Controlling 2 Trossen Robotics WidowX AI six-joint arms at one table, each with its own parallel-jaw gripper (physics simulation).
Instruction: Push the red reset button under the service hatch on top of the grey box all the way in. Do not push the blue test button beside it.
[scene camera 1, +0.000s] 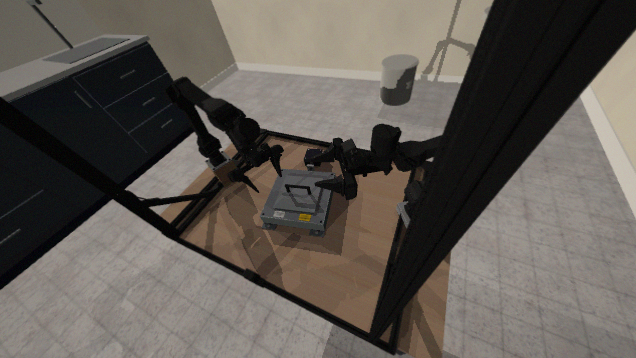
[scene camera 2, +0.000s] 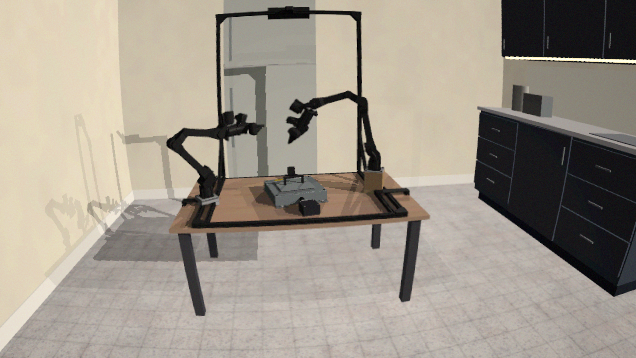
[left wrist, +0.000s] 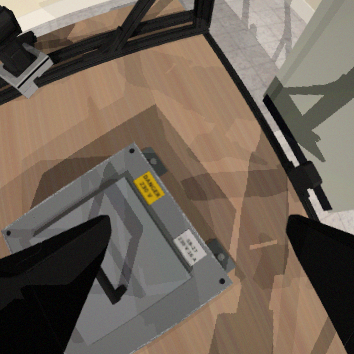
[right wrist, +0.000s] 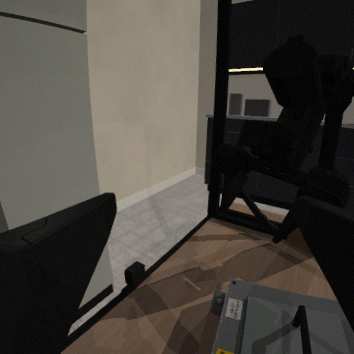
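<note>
The grey box (scene camera 1: 325, 210) (scene camera 2: 285, 200) (left wrist: 207, 273) (right wrist: 227, 335) stands on the table. The service hatch (scene camera 1: 300, 204) (left wrist: 160, 260) (right wrist: 270, 320) lies flat and shut on its top, with a black handle (scene camera 1: 298, 186) (scene camera 2: 293, 176) (left wrist: 112, 290) (right wrist: 301, 320). The red button and the blue button do not show. My left gripper (scene camera 1: 270, 183) (scene camera 2: 291, 139) (left wrist: 199, 223) is open and empty, above the box's level, toward the box's left side in scene camera 1. My right gripper (scene camera 1: 318, 172) (scene camera 2: 261, 128) (right wrist: 206, 203) is open and empty, raised toward the other side.
A small dark block (scene camera 1: 313, 156) (scene camera 2: 309, 206) sits against the box's side. Black frame bars (scene camera 2: 300, 221) run along the wooden table's (scene camera 1: 350, 285) edges, with tall posts (scene camera 2: 219, 75) at the back in scene camera 2. A bin (scene camera 1: 397, 80) stands on the floor beyond.
</note>
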